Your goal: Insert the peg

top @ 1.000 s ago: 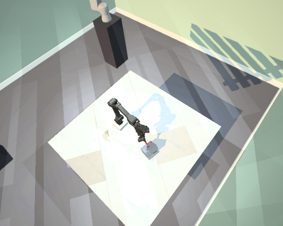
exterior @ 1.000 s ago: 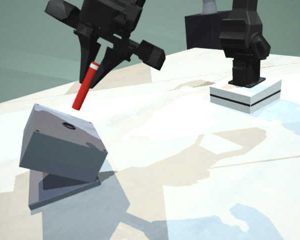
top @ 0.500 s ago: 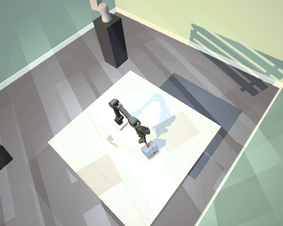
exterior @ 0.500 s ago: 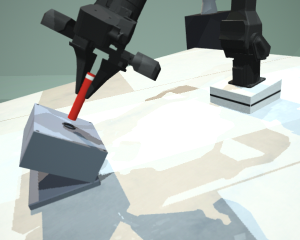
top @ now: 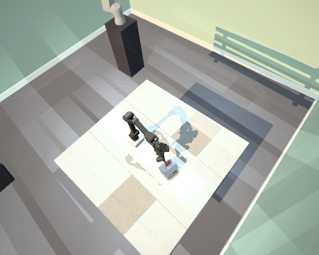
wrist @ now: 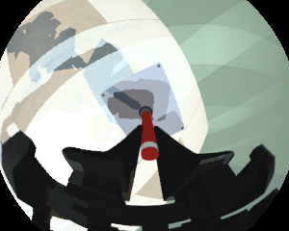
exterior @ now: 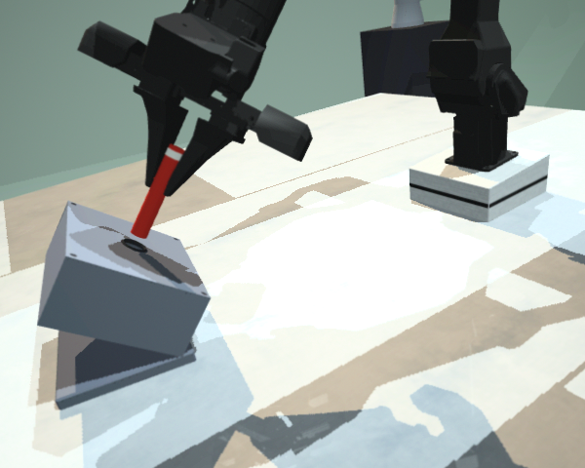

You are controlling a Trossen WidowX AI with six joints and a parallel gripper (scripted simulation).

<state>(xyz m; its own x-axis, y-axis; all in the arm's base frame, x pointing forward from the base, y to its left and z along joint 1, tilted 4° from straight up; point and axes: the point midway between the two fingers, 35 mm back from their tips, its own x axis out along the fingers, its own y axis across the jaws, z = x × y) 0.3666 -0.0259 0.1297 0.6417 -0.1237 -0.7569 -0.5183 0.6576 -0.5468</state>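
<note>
The grey panel lies 50 mm ahead of my gripper tip, 10 mm to the right of it and 60 mm below it. Also, from my gripper tip: red round peg 10 mm behind, 10 mm above.
</note>
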